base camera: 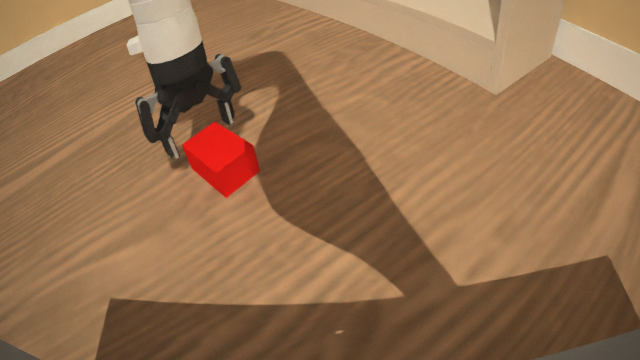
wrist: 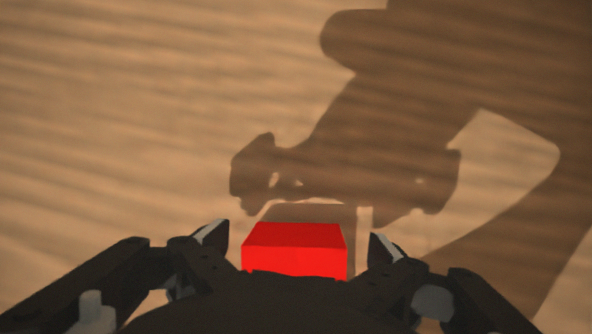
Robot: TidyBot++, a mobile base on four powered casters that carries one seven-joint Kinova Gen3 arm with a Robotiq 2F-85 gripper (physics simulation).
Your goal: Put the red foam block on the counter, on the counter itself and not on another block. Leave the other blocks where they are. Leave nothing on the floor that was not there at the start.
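Places are measured from the arm's base along level axes (x up, y left, z back), in metres.
Where they show: gripper, fingertip midpoint: [base camera: 202, 138] [wrist: 297, 241].
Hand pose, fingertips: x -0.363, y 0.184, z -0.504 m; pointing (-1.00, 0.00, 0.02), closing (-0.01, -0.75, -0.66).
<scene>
After its pixels a point has its place.
The red foam block [base camera: 221, 157] @[x -0.351, y 0.140, z -0.446 m] [wrist: 294, 250] @[x -0.351, y 0.184, z -0.502 m] sits on the wooden floor. In the base camera view it is left of the middle, in front of the fingers. My gripper [base camera: 201, 139] @[x -0.363, y 0.184, z -0.504 m] [wrist: 297, 241] @[x -0.363, y 0.184, z -0.504 m] is open and points down, low over the floor beside the block. In the wrist view the block shows between the two fingertips, with a gap on each side, and its near part is hidden by the gripper's body. The fingers do not grip it. The counter top and the other blocks do not show in these views.
A pale cabinet base [base camera: 520, 50] @[x -0.324, y -0.353, z -0.651 m] stands on the floor [base camera: 500, 200] @[x -0.396, y -0.204, z -0.376 m] at the back right, its corner toward me. Walls with white baseboards [base camera: 595, 65] @[x -0.371, y -0.597, z -0.695 m] run at the back left and right. The arm's shadow falls across the floor right of the block.
</scene>
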